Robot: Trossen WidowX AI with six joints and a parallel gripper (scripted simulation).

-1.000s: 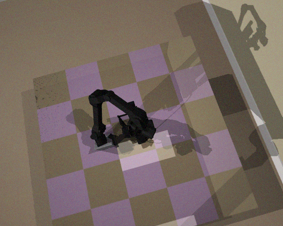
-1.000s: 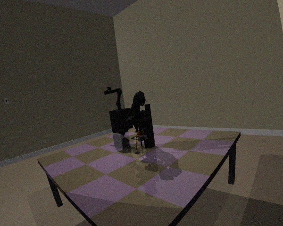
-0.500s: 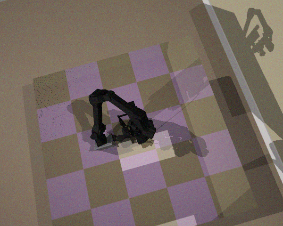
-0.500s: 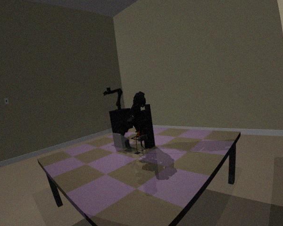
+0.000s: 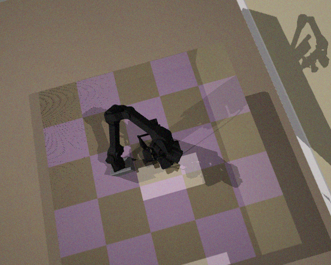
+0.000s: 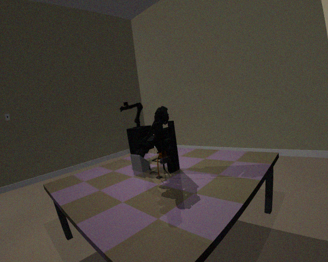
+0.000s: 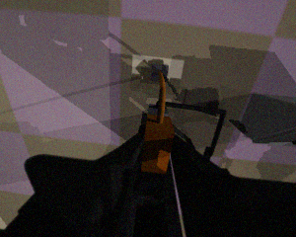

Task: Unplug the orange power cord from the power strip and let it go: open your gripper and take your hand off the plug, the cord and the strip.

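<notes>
Right now my gripper tip is 30 mm to the right of the orange plug.
</notes>
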